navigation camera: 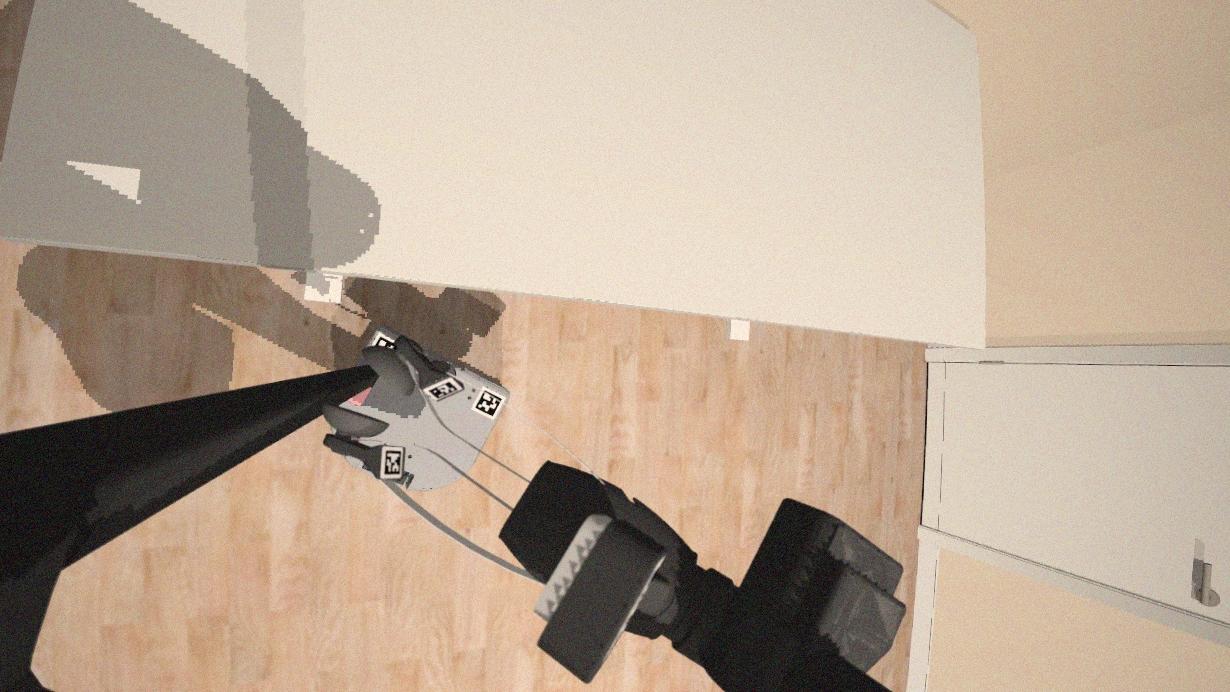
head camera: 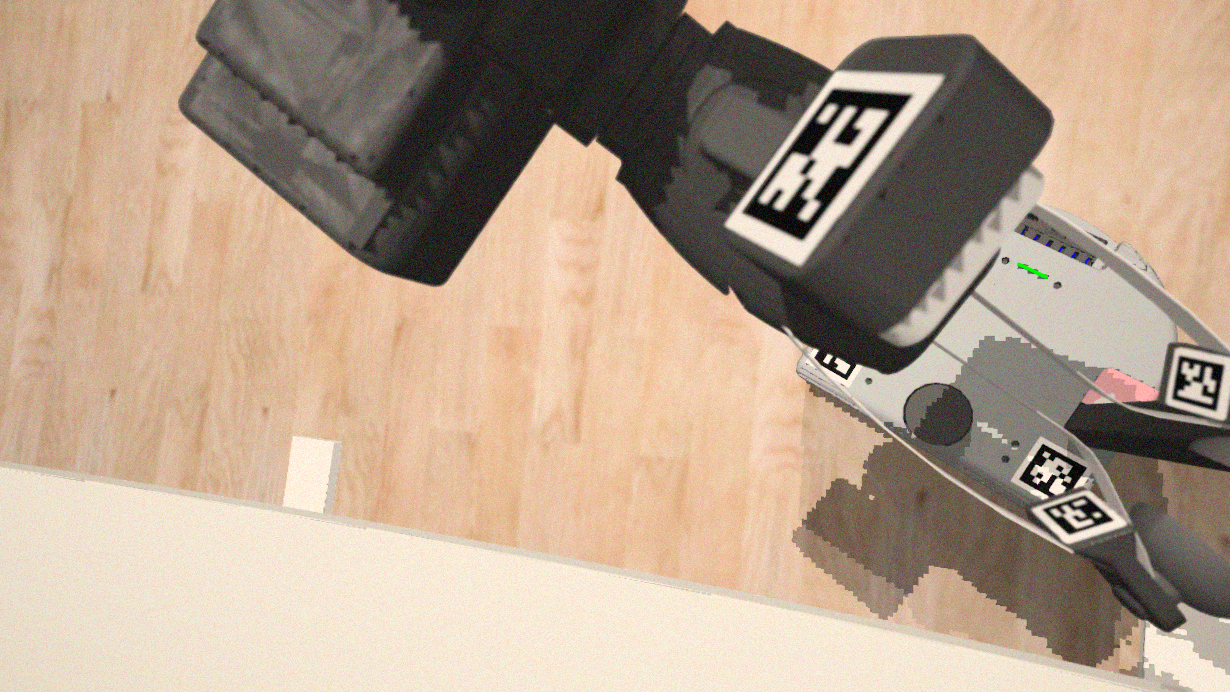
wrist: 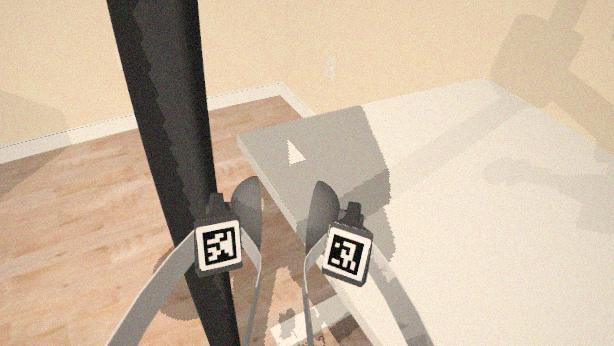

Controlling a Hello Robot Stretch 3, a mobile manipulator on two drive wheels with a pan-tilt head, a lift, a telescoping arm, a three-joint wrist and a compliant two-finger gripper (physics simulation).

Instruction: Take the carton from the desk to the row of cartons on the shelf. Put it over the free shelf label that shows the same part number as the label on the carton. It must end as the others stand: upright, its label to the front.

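Pixels of known places: gripper, fingertip midpoint: (navigation camera: 349, 377); robot's base, origin of the base link: (head camera: 935, 412).
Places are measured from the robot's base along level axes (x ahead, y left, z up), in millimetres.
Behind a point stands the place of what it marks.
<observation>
My gripper (head camera: 1205, 506) (navigation camera: 370, 396) {x 1, y 81, z 933 mm} (wrist: 285, 204) {x 1, y 81, z 933 mm} is partly open, with a gap between its two fingertips and nothing in it. It hangs over my own base, beside the long edge of the white desk (head camera: 430, 619) {x 307, y -220, z 720 mm} (navigation camera: 645, 172) {x 383, y -73, z 720 mm} (wrist: 475, 225). In the wrist view the desk's near corner lies behind and to the right of the fingers. The carton, the shelf, the row of cartons and the shelf labels do not show in these views.
My base (head camera: 1032, 314) {x -147, y 25, z 159 mm} (navigation camera: 455, 434) stands on the wood floor (head camera: 516, 344) {x 238, y -583, z 0 mm} (navigation camera: 688, 430) {x 196, y -778, z 0 mm} (wrist: 75, 225), close to the desk edge. My dark mast (navigation camera: 172, 430) {x -49, y 130, z 996 mm} (wrist: 170, 125) rises beside the fingers. A white panel (navigation camera: 1075, 447) {x 746, y -1979, z 571 mm} with a handle (navigation camera: 1205, 585) {x 407, y -2086, z 925 mm} is at the right, past the desk's end.
</observation>
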